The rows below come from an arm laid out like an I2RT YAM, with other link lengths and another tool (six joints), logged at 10 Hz.
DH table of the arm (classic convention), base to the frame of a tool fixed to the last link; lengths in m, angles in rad. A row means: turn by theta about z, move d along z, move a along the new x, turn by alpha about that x. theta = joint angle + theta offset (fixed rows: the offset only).
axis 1: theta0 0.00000, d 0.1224, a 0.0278, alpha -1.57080
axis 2: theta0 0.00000, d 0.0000, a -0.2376, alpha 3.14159
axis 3: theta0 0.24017, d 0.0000, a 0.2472, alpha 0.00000
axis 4: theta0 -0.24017, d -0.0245, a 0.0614, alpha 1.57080
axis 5: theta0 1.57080, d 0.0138, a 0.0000, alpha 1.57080
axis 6: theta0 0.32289, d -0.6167, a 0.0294, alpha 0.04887
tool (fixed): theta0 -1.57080, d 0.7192, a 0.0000, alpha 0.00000
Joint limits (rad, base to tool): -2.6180..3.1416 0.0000..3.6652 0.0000..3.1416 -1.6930..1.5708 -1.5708..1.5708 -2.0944..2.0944
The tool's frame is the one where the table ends.
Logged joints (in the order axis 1, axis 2, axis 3, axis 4, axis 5, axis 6), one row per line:
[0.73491, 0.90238, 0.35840, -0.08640, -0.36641, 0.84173]
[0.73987, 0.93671, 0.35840, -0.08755, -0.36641, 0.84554]
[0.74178, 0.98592, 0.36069, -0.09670, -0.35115, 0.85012]
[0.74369, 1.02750, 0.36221, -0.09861, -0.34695, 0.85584]
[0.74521, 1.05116, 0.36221, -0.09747, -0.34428, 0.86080]
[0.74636, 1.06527, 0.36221, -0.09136, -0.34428, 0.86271]
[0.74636, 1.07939, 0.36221, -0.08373, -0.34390, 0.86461]
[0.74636, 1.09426, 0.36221, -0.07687, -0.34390, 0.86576]
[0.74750, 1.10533, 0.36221, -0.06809, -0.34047, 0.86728]
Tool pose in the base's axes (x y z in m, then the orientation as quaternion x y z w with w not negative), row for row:
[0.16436, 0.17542, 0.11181, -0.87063, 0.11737, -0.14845, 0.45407]
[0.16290, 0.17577, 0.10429, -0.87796, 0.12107, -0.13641, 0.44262]
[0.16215, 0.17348, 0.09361, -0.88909, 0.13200, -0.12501, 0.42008]
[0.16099, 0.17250, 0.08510, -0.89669, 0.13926, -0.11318, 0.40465]
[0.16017, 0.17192, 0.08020, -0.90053, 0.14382, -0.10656, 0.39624]
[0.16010, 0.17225, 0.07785, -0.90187, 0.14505, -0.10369, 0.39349]
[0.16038, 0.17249, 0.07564, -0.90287, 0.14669, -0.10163, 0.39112]
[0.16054, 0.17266, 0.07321, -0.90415, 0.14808, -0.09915, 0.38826]
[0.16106, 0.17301, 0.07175, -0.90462, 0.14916, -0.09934, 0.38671]
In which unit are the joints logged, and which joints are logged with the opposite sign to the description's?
The joints are logged in radians. Opposite sign: none.
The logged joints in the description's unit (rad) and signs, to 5 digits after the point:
[0.73491, 0.90238, 0.35840, -0.08640, -0.36641, 0.84173]
[0.73987, 0.93671, 0.35840, -0.08755, -0.36641, 0.84554]
[0.74178, 0.98592, 0.36069, -0.09670, -0.35115, 0.85012]
[0.74369, 1.02750, 0.36221, -0.09861, -0.34695, 0.85584]
[0.74521, 1.05116, 0.36221, -0.09747, -0.34428, 0.86080]
[0.74636, 1.06527, 0.36221, -0.09136, -0.34428, 0.86271]
[0.74636, 1.07939, 0.36221, -0.08373, -0.34390, 0.86461]
[0.74636, 1.09426, 0.36221, -0.07687, -0.34390, 0.86576]
[0.74750, 1.10533, 0.36221, -0.06809, -0.34047, 0.86728]

